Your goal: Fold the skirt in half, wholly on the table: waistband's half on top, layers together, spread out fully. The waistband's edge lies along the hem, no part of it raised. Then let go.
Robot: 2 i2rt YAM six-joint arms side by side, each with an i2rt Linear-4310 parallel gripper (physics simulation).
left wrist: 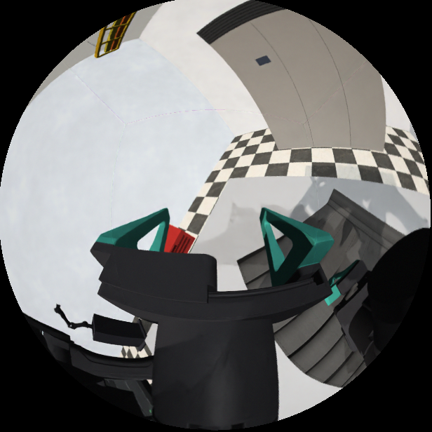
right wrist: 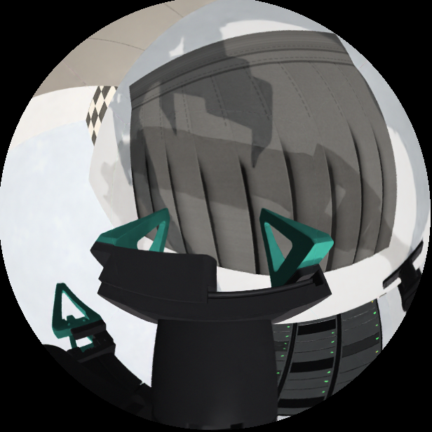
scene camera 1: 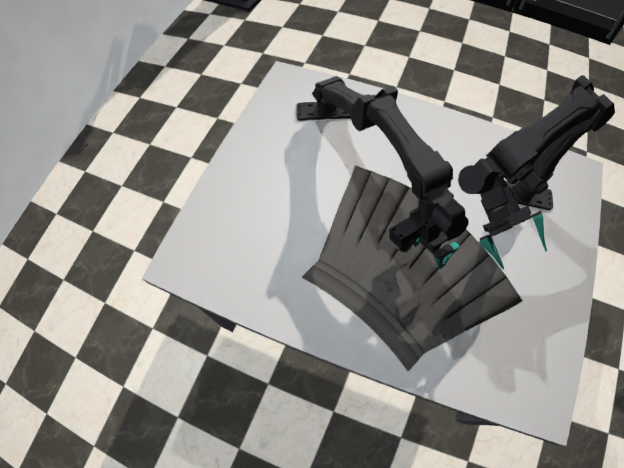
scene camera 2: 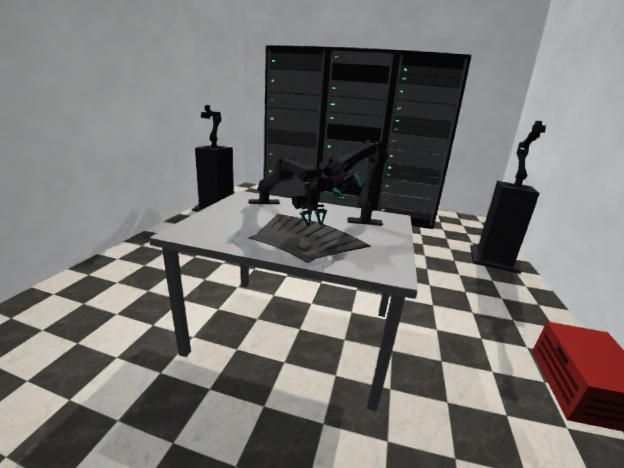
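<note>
A dark grey pleated skirt (scene camera 1: 362,272) (scene camera 2: 287,231) (left wrist: 310,340) (right wrist: 310,115) lies spread in a fan shape on the table. Its waistband (scene camera 1: 362,307) (right wrist: 295,42) is at the near edge in scene camera 1; its wide hem faces the arms, opposite the waistband. My right gripper (scene camera 1: 430,255) (scene camera 2: 315,223) (right wrist: 214,212) is open, with nothing between its fingers, above the pleats toward the hem. My left gripper (scene camera 1: 524,258) (scene camera 2: 348,189) (left wrist: 214,212) is open and empty, raised beside the hem at the right in scene camera 1. Part of the hem is hidden by the right arm.
The white table (scene camera 1: 226,226) (scene camera 2: 201,231) has its near edge close to the waistband. The two arms stand close together over the hem side. Server racks (scene camera 2: 326,75) stand behind the table, and a red cabinet (scene camera 2: 584,352) is on the floor at the right.
</note>
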